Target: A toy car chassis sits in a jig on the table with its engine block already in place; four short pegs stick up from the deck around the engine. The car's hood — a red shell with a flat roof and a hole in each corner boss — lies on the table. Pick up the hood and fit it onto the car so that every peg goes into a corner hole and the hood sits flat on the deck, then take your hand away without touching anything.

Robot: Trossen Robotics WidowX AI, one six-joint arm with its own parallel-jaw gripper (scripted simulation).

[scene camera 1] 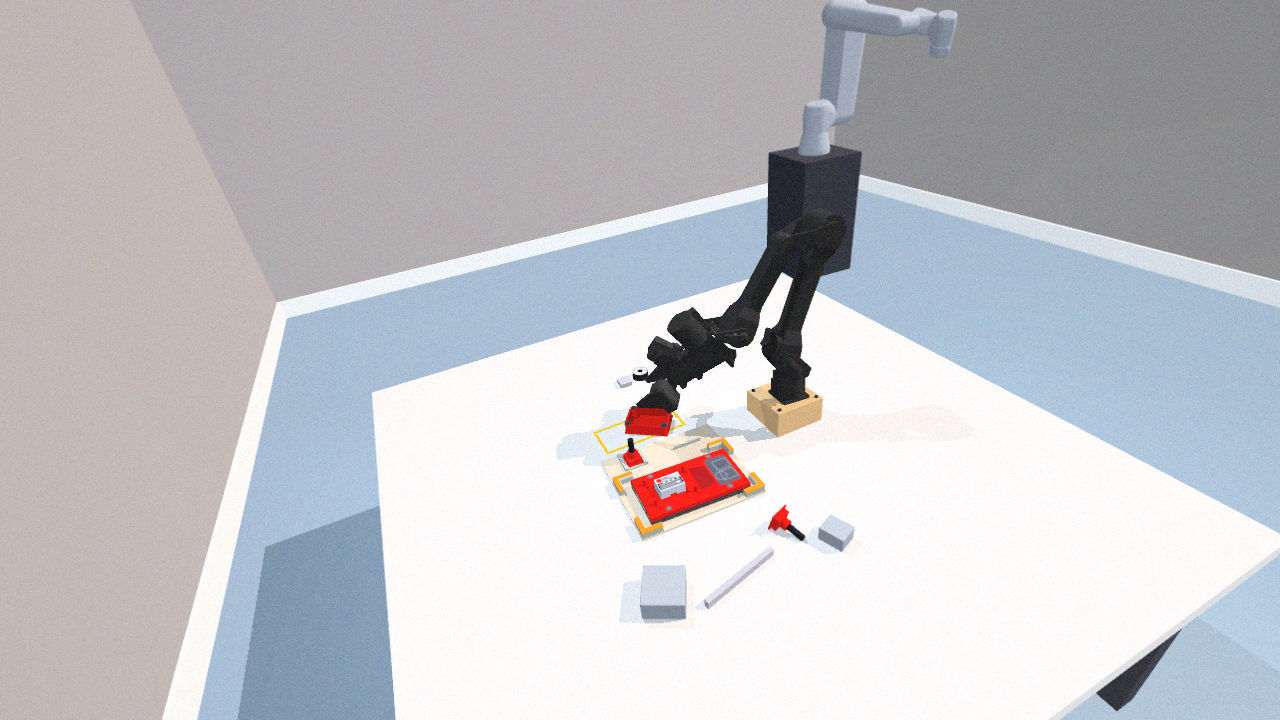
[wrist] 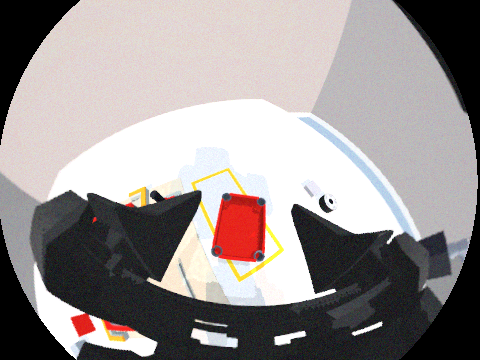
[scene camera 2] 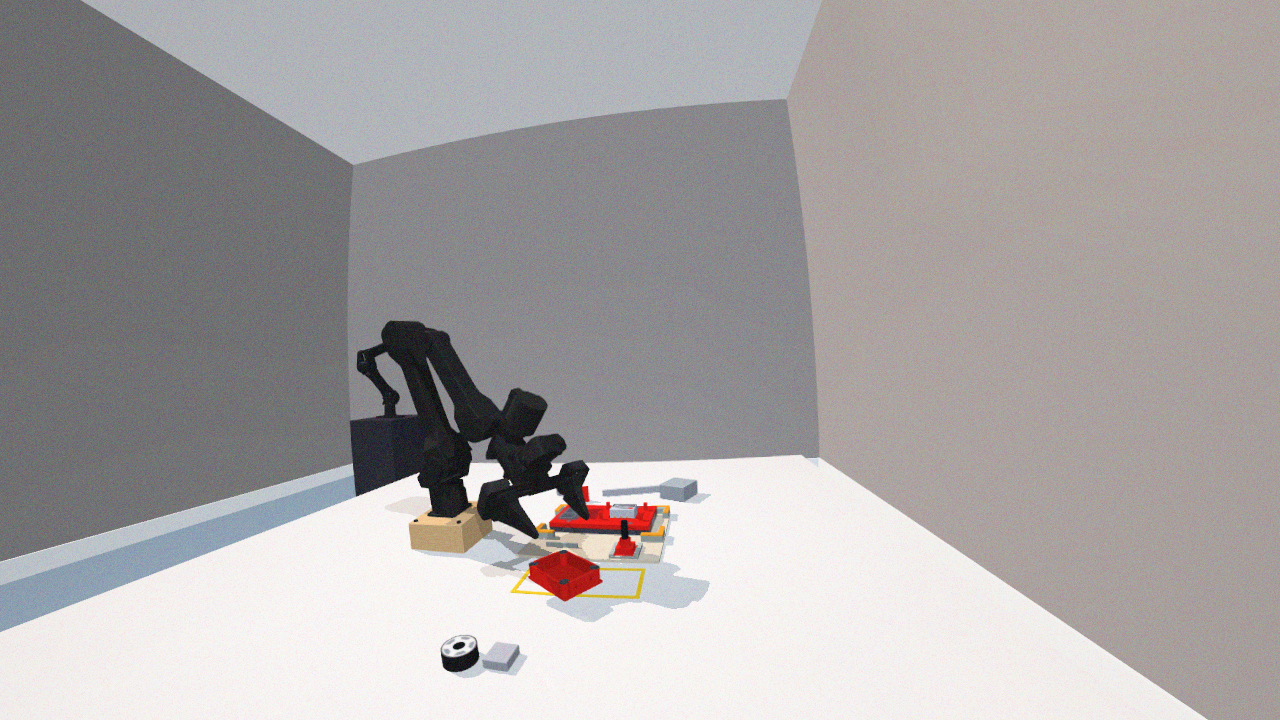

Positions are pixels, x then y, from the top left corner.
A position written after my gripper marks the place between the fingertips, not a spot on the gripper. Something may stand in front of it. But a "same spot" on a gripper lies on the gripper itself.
Labels:
my gripper: scene camera 1; wrist; scene camera 2 563, 527
red hood: scene camera 1; wrist; scene camera 2 562, 573
same spot on red hood: (wrist: 240, 229) = (scene camera 1: 650, 423)
same spot on my gripper: (wrist: 336, 258) = (scene camera 1: 664, 368)

